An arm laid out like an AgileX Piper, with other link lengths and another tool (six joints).
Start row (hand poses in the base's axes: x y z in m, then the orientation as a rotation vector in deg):
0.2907, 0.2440, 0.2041, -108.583, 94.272, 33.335
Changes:
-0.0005, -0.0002, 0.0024, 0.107, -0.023, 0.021
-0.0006, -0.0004, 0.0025, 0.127, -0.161, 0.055
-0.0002, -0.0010, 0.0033, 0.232, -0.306, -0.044
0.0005, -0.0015, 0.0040, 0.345, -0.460, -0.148
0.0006, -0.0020, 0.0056, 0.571, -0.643, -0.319
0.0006, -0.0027, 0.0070, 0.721, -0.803, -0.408
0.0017, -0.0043, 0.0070, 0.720, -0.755, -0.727
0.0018, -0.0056, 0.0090, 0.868, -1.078, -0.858
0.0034, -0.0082, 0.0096, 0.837, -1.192, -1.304
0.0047, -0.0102, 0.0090, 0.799, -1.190, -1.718
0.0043, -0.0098, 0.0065, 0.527, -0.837, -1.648
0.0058, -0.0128, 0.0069, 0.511, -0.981, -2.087
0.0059, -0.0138, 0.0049, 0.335, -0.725, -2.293
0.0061, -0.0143, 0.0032, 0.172, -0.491, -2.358
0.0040, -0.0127, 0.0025, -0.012, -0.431, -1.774
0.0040, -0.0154, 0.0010, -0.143, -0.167, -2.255
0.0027, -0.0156, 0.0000, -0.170, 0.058, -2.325
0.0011, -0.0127, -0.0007, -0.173, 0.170, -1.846
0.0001, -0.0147, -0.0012, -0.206, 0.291, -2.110
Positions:
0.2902, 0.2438, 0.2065, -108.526, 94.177, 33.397
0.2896, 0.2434, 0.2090, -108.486, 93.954, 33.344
0.2894, 0.2424, 0.2123, -108.279, 93.664, 33.175
0.2899, 0.2409, 0.2163, -107.895, 93.300, 32.885
0.2905, 0.2389, 0.2219, -107.191, 92.835, 32.498
0.2911, 0.2362, 0.2289, -106.298, 92.256, 32.018
0.2928, 0.2319, 0.2359, -105.118, 91.974, 31.449
0.2946, 0.2263, 0.2449, -103.714, 91.501, 30.608
0.2980, 0.2181, 0.2545, -101.937, 91.323, 29.436
0.3027, 0.2079, 0.2635, -99.822, 91.479, 28.054
0.3070, 0.1981, 0.2700, -97.972, 91.935, 26.852
0.3128, 0.1853, 0.2769, -95.741, 92.610, 25.296
0.3187, 0.1715, 0.2818, -93.456, 93.671, 23.744
0.3248, 0.1572, 0.2850, -91.226, 94.985, 22.244
0.3288, 0.1445, 0.2875, -89.637, 95.961, 20.955
0.3328, 0.1291, 0.2885, -87.713, 97.514, 19.535
0.3355, 0.1135, 0.2885, -85.737, 99.267, 18.238
0.3366, 0.1008, 0.2878, -84.185, 100.746, 17.272
0.3367, 0.0861, 0.2866, -82.403, 102.490, 16.232

